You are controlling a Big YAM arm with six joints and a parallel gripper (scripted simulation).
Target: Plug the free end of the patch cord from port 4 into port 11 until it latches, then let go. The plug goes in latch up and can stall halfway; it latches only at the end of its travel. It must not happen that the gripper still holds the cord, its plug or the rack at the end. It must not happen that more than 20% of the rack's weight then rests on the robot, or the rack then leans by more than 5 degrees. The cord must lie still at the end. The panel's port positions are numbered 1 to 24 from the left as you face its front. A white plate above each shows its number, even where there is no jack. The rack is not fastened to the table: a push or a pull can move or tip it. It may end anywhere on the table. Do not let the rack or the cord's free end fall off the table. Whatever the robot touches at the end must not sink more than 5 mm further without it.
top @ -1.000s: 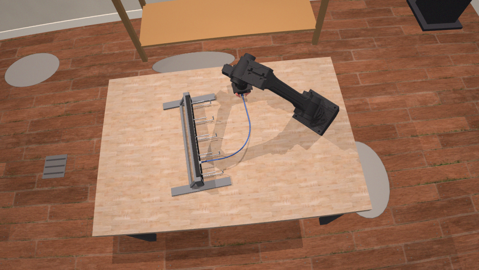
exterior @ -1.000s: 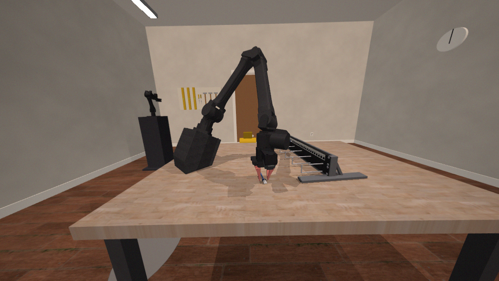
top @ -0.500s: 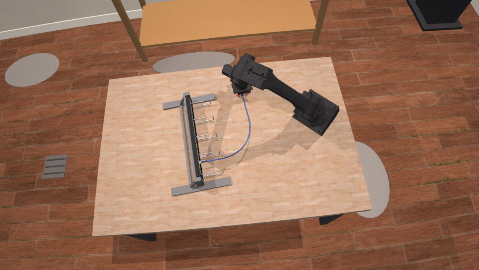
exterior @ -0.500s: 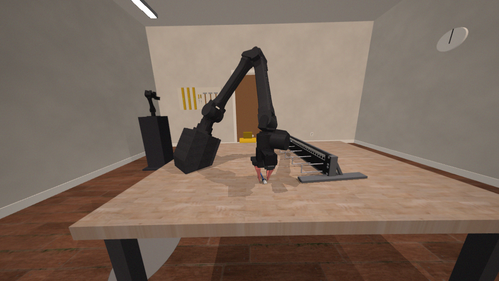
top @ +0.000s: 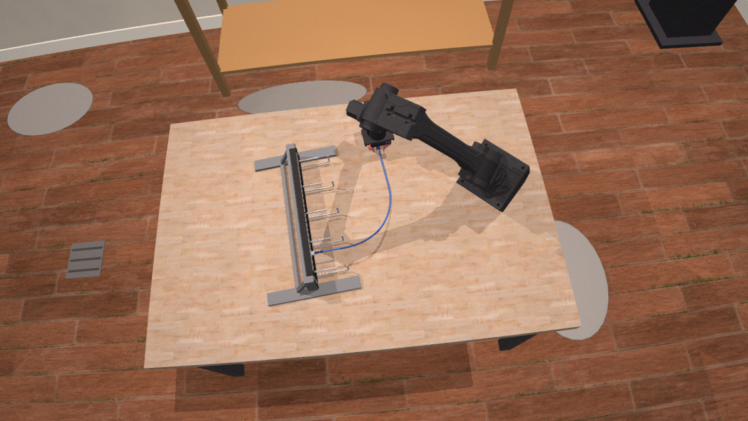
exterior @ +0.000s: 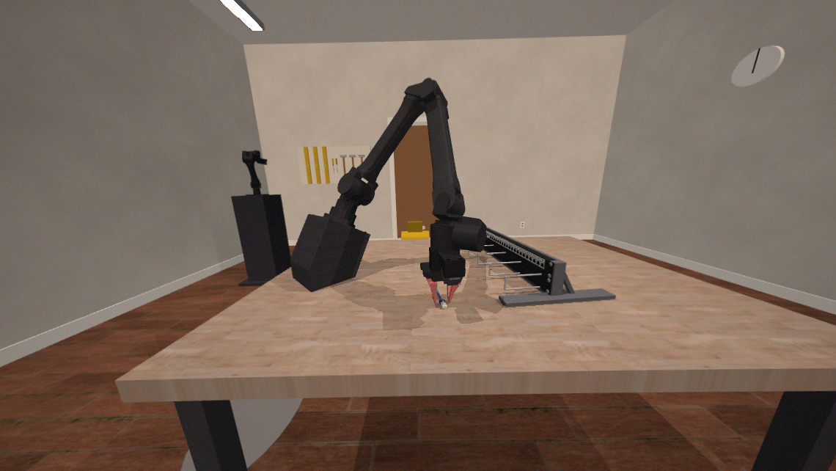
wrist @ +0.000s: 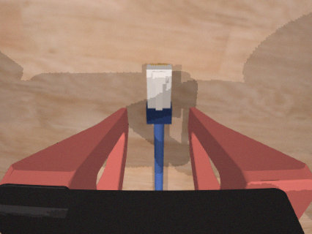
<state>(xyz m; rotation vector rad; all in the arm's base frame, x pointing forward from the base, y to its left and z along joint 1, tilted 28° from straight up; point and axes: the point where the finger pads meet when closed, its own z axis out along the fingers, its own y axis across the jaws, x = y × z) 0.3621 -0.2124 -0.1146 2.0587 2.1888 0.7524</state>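
Right now my hand is 20 mm to the left of the white plug.
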